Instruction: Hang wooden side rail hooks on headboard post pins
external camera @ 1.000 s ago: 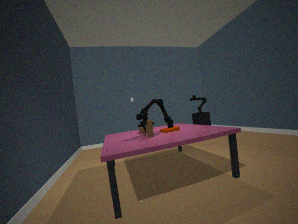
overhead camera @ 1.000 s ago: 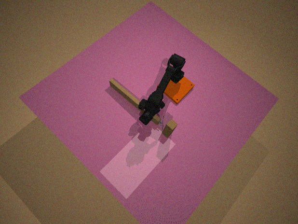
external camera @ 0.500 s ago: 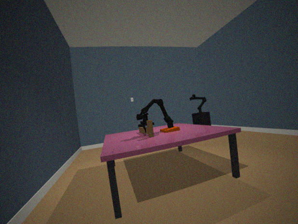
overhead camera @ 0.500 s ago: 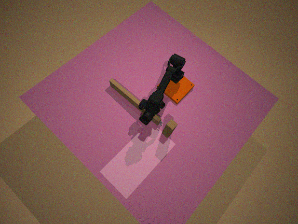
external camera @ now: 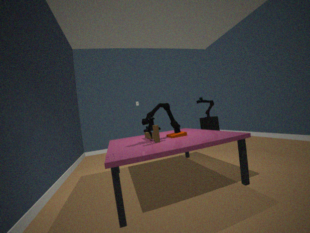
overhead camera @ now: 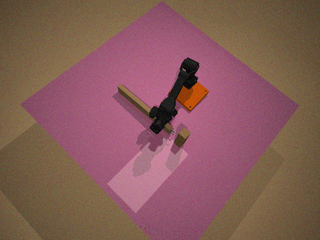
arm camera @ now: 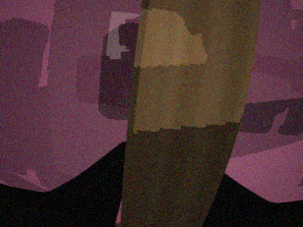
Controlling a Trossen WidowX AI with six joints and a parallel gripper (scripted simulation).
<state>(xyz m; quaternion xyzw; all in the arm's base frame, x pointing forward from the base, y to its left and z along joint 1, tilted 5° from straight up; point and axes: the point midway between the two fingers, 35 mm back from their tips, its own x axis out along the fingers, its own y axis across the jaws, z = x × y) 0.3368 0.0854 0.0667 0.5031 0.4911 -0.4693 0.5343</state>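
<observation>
Right now the headboard post is 140 mm to the left of my gripper tip, 40 mm above it and 10 mm behind it.
</observation>
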